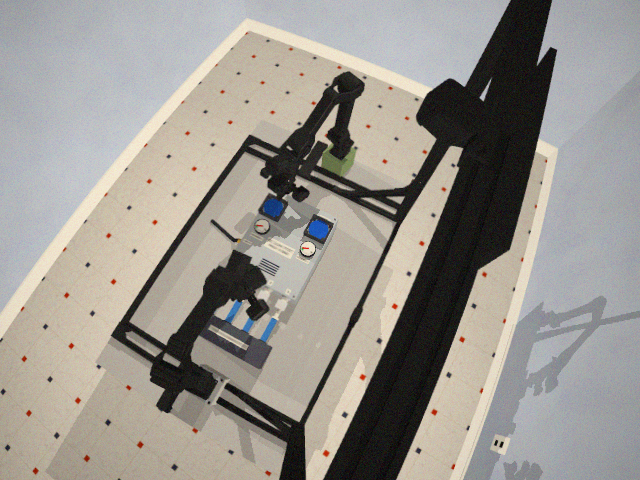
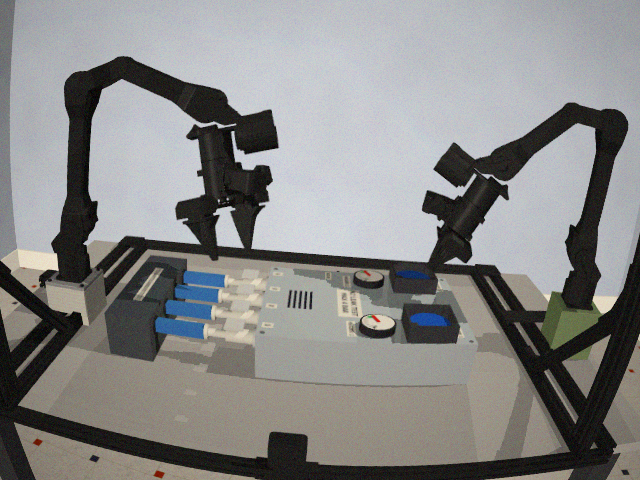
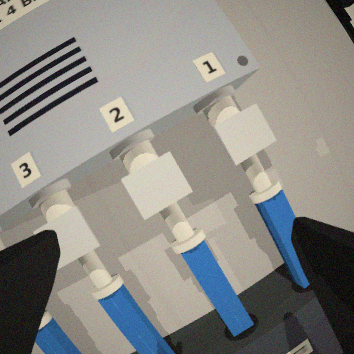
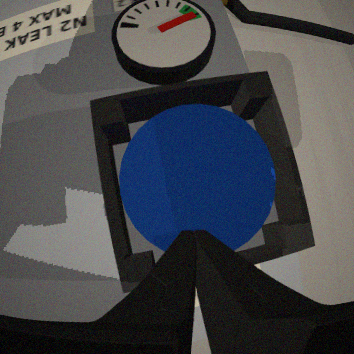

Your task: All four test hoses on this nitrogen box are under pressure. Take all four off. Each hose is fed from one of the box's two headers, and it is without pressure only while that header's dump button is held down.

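The grey nitrogen box has four blue-sleeved hoses at its ports: hose 1, hose 2, hose 3 and the far hose. My left gripper is open above the hoses and holds nothing. My right gripper is shut and empty, its tips over the edge of the far blue dump button; contact cannot be told. The near button has no gripper over it.
The far gauge has its needle at the green mark. The near gauge shows a red needle near green. A dark block holds the hose ends. A black frame surrounds the work area.
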